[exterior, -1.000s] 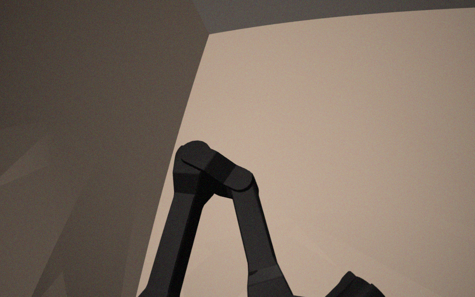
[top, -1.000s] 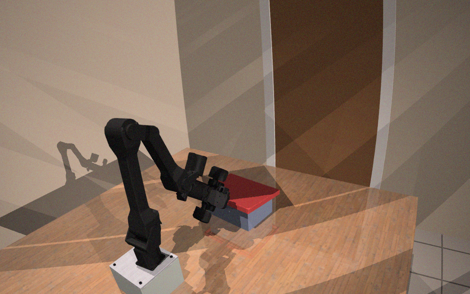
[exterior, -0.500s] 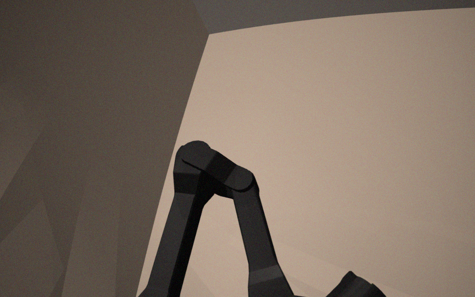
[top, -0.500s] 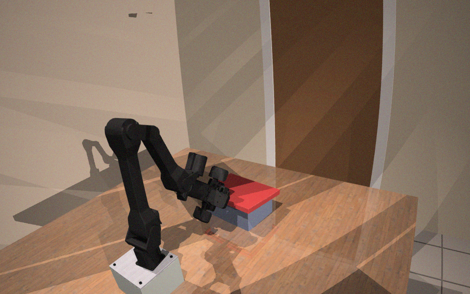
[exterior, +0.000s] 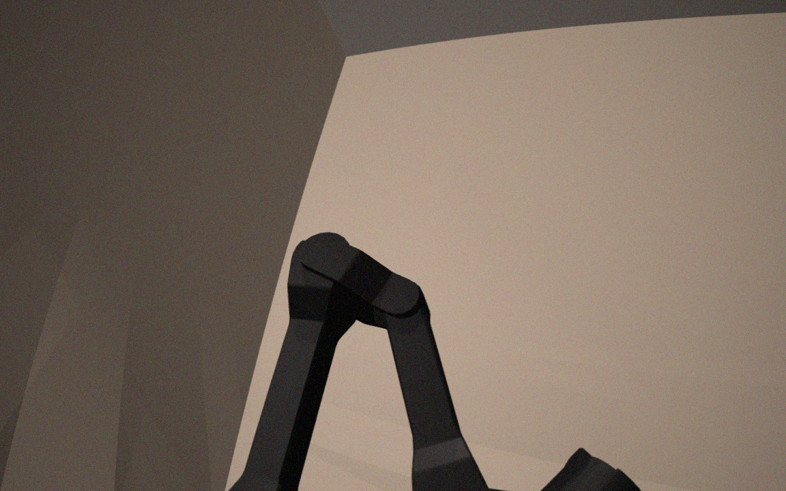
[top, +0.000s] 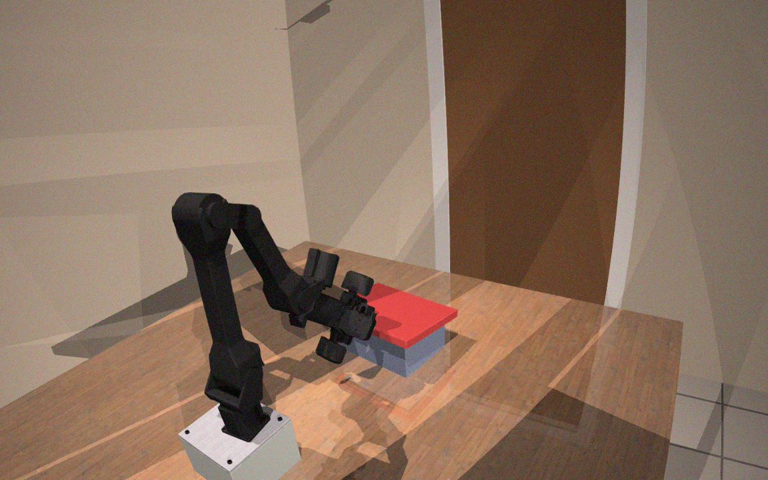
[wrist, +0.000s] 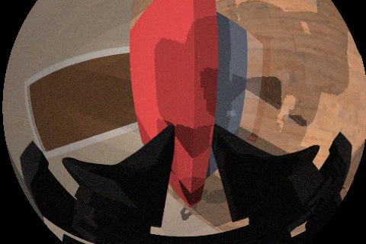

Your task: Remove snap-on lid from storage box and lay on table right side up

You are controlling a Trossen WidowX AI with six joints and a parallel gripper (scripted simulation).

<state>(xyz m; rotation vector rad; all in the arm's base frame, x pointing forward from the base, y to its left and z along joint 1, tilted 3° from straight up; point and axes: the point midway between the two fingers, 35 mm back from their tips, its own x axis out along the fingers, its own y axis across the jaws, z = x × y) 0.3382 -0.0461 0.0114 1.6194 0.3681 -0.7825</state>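
The red lid lies 7 cm ahead of my gripper tip and 2 cm to the right of it. The rest, counted from my gripper tip: grey-blue storage box (7 cm ahead, 2 cm to the right, 5 cm below).
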